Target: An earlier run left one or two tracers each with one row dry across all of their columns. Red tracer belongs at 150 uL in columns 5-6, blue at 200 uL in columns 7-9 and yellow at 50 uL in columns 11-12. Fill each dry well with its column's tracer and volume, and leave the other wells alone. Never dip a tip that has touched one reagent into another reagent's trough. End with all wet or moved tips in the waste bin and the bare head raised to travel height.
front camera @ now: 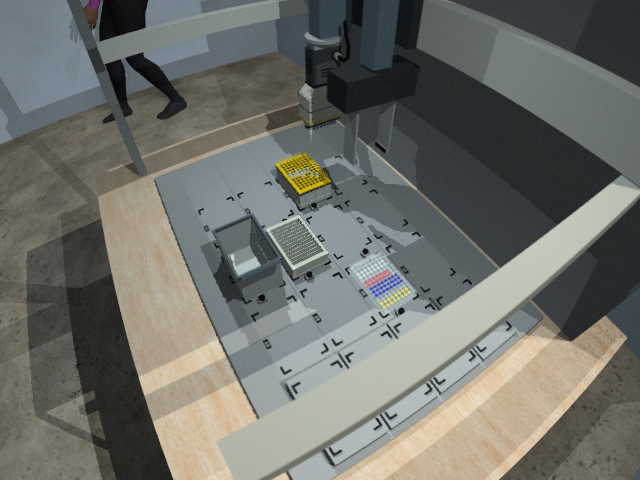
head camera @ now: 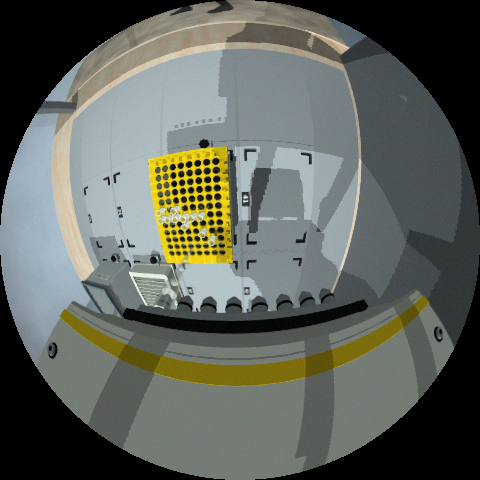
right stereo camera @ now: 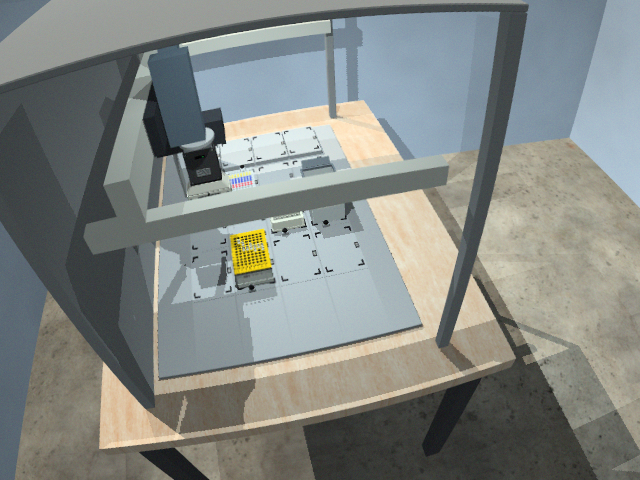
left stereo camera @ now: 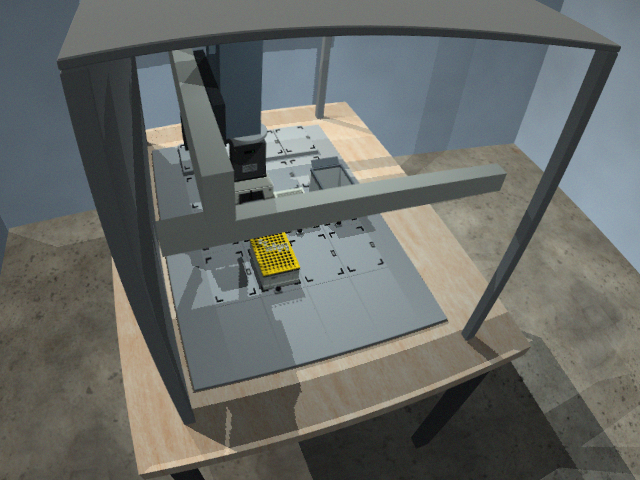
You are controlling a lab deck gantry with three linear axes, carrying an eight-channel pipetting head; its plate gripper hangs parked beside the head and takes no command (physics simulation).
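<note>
The eight-channel head (front camera: 316, 108) (right stereo camera: 206, 178) hangs raised behind the yellow tip rack (front camera: 311, 197) (head camera: 190, 154) (left stereo camera: 281, 270) (right stereo camera: 253, 268). One clear tip (front camera: 310, 135) (head camera: 173, 291) hangs from its end channel; the other nozzles look bare. Several loose-patterned clear tips (head camera: 185, 218) stand in the rack. The parked plate gripper (front camera: 367, 153) hangs beside the head, paddles apart, empty. The clear well plate (front camera: 412, 291) shows red, blue and yellow wells; its dry wells are too small to tell. The trough block (front camera: 310, 265) (head camera: 150, 270) (right stereo camera: 287, 223) has narrow troughs; their liquids do not show.
The grey waste bin (front camera: 258, 289) (head camera: 107, 272) (right stereo camera: 330, 211) stands beside the trough block, with a pale tip inside. Pale frame beams (front camera: 434, 351) (left stereo camera: 361, 198) (right stereo camera: 310, 188) cross the views. A person's legs (front camera: 149, 67) show beyond the table.
</note>
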